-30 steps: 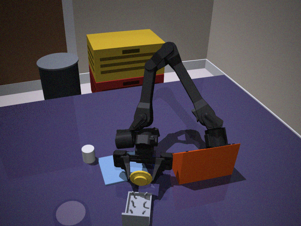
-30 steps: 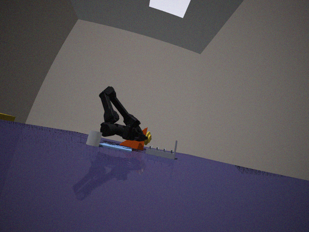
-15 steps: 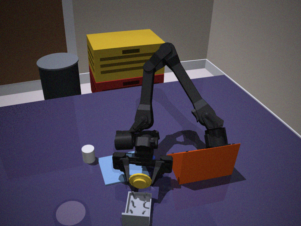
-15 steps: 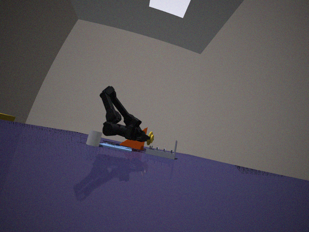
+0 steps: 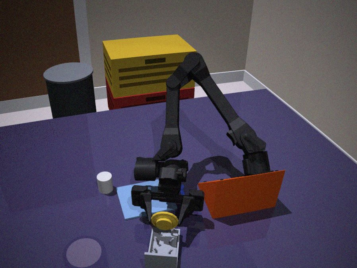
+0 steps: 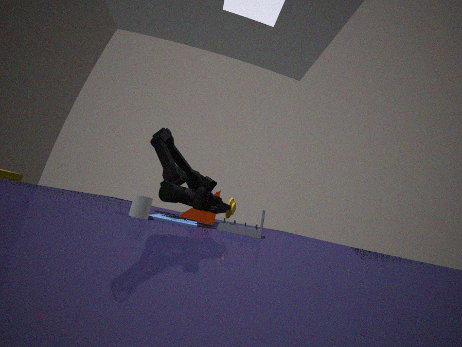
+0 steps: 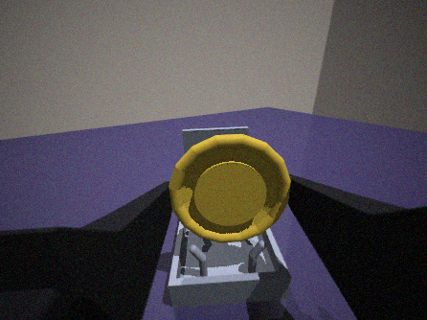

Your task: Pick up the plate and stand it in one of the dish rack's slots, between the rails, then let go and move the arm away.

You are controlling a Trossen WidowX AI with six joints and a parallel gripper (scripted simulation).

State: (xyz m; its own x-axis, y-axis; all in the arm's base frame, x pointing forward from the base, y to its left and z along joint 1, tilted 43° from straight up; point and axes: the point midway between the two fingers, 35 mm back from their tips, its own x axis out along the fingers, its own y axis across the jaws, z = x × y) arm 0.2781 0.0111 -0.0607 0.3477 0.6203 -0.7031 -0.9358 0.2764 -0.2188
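The grey dish rack lies 1 cm ahead of my gripper tip, 3 cm to the left of it and 5 cm below it. Round my gripper tip: white cup: 12 cm ahead, 24 cm to the right, 4 cm below; then yellow plate: 1 cm to the right; then blue spoon: 10 cm behind, 16 cm to the right, 7 cm below.
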